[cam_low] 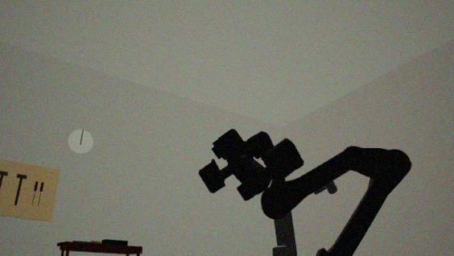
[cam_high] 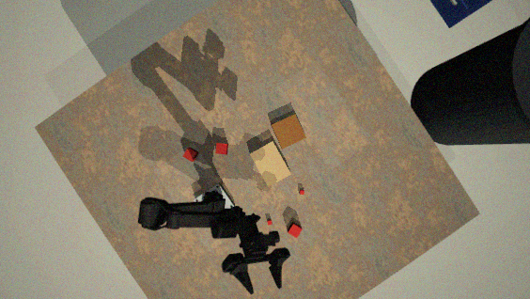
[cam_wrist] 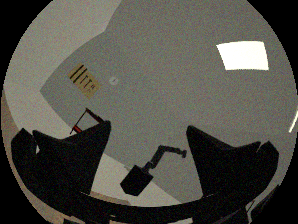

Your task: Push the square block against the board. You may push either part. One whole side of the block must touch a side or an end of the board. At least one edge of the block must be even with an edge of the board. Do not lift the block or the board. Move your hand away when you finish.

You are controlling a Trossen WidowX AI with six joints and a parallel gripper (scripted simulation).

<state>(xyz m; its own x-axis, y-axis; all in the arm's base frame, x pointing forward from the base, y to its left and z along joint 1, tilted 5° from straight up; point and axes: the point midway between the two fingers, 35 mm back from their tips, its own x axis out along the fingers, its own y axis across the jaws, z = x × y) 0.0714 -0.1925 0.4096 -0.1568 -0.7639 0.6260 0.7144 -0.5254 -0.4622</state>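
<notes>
Now: the orange square block 30 cm ahead of my gripper tip, 32 cm to the left of it and 43 cm below it. From my gripper tip the other things lie so: tan board 17 cm ahead, 25 cm to the left, 43 cm below.
</notes>
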